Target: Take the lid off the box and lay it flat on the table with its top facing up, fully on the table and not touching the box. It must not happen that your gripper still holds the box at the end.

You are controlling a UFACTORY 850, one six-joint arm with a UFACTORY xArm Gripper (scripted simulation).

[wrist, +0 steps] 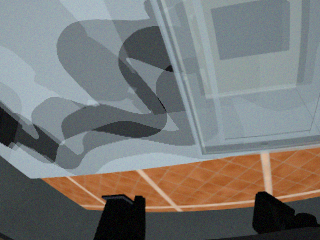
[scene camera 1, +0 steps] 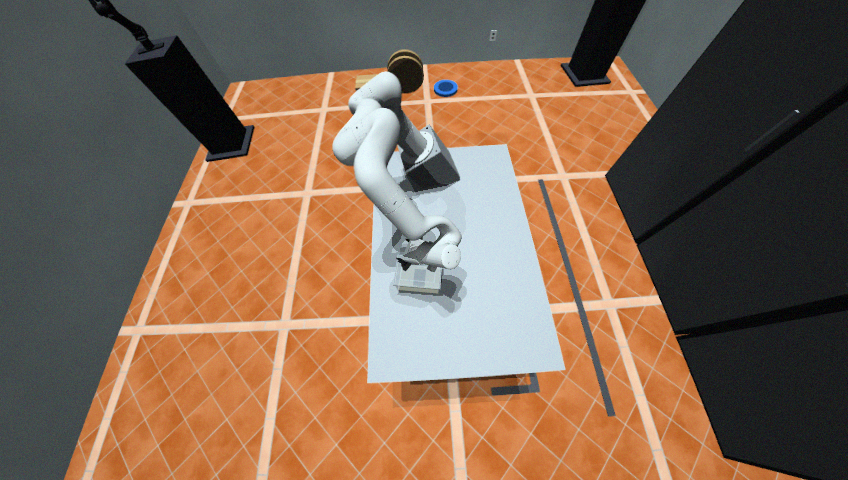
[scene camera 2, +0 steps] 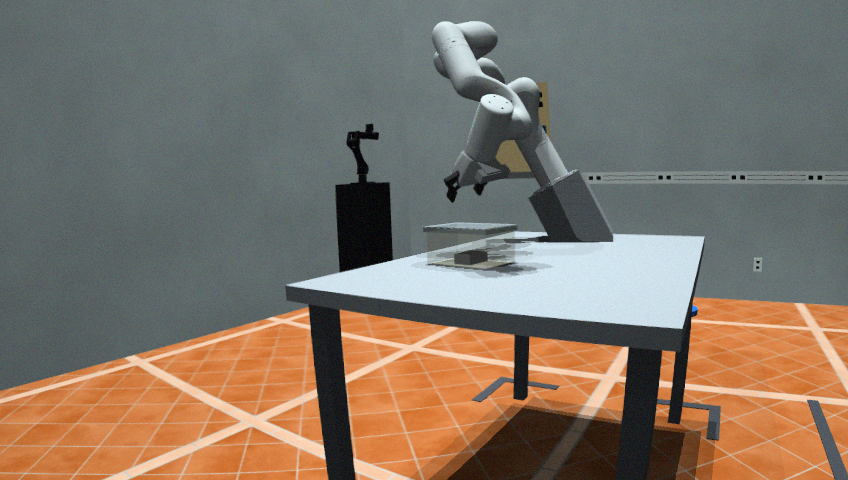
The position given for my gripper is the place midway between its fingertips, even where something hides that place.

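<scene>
You'd see my gripper (scene camera 2: 463, 195) here, and it's my gripper (wrist: 201, 213) again in the wrist picture. There's a see-through box (scene camera 2: 484, 252) as well. And I can see a flat grey lid (scene camera 1: 416, 276), which is also there as the lid (wrist: 241, 77).
</scene>
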